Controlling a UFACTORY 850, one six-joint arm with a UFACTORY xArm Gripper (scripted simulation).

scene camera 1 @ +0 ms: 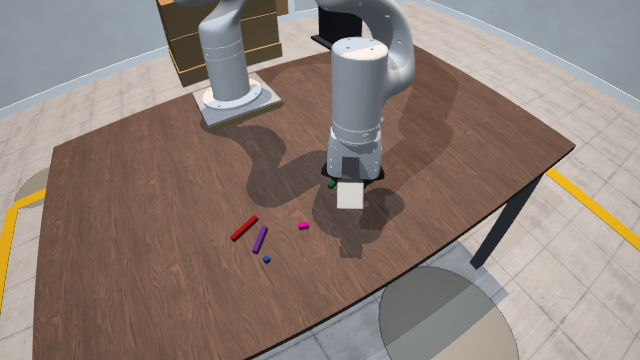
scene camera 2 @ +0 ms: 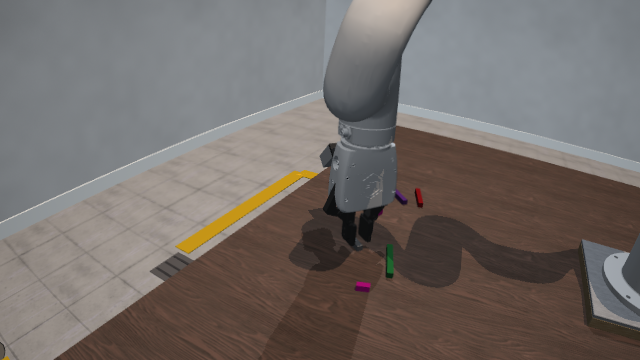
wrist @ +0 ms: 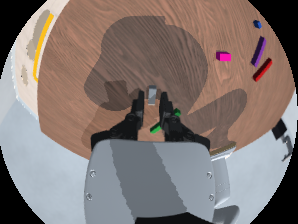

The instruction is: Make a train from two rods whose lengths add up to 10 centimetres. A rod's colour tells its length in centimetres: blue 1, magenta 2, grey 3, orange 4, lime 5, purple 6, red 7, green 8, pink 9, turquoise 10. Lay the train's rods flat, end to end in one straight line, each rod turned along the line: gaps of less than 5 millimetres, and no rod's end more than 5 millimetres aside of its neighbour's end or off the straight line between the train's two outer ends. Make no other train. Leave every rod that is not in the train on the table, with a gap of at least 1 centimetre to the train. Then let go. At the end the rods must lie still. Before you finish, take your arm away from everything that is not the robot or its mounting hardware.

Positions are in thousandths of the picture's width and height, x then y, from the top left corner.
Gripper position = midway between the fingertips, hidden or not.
Labels:
my gripper: scene camera 1 549,546; scene camera 2 557,665; wrist 512,444

